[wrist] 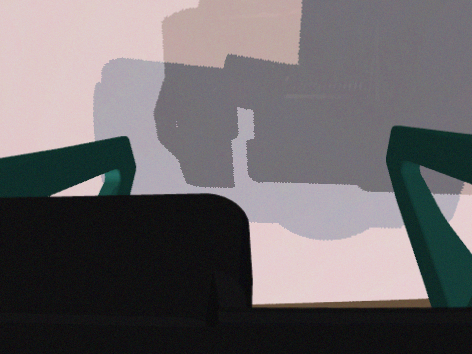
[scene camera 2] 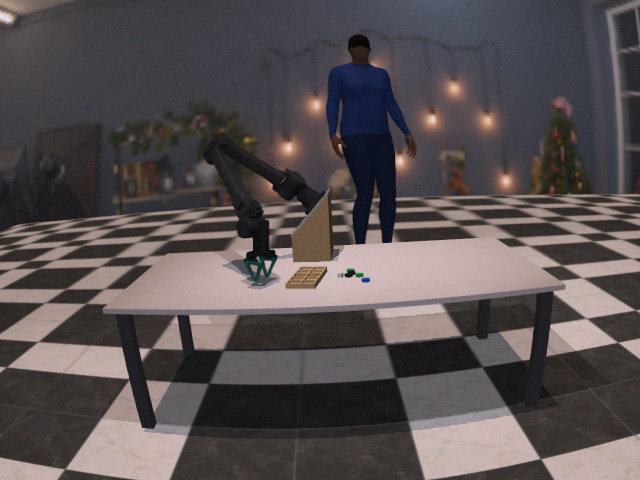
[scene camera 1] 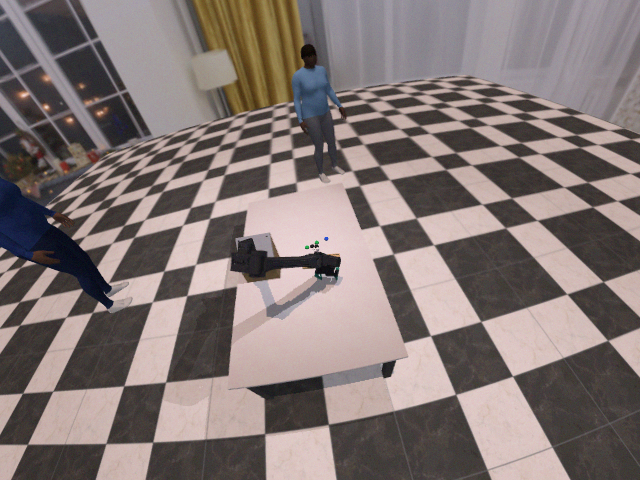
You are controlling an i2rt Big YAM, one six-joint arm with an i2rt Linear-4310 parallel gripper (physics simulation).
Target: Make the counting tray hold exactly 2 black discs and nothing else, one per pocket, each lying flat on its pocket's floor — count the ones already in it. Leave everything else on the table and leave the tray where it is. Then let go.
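The wooden counting tray point(scene camera 2: 301, 285) point(wrist: 350, 303) lies flat on the table; no disc shows in its pockets in scene camera 2, and the arm covers most of it in scene camera 1. Black discs point(scene camera 2: 348, 274) point(scene camera 1: 312, 246) lie close together on the table, right of the tray in scene camera 2. My gripper point(scene camera 2: 261, 277) point(scene camera 1: 328, 278) point(wrist: 256, 147) is open and empty, low over the table on the tray's other side from the discs. In the wrist view a strip of the tray's edge shows at the bottom; no discs show there.
Green discs point(scene camera 2: 359, 274) point(scene camera 1: 306, 247) and small white or grey pieces point(scene camera 2: 339, 275) point(scene camera 1: 316, 250) lie close around the black discs. A blue disc point(scene camera 2: 365, 279) point(scene camera 1: 326, 238) lies slightly apart. A brown wedge-shaped block point(scene camera 2: 313, 242) stands behind the tray, by the arm's base.
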